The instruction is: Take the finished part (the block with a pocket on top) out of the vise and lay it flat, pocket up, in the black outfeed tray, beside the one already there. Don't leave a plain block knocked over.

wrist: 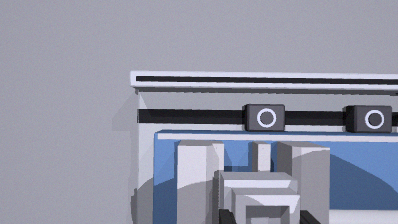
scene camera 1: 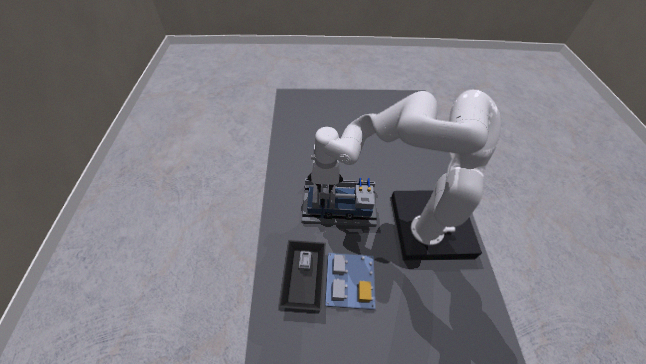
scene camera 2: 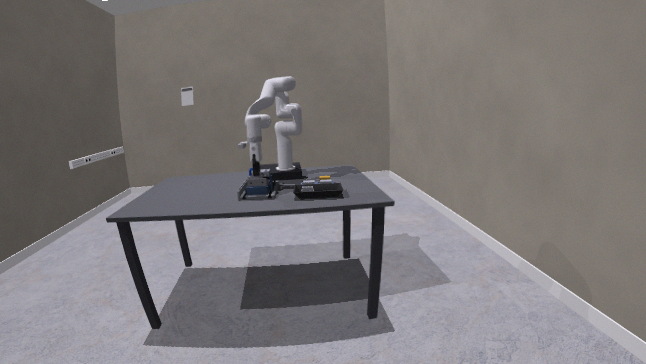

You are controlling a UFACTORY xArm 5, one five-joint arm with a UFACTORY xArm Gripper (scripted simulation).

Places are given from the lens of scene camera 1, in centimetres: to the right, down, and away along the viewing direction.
blue plate [scene camera 1: 358, 270]: 13, 32, 106
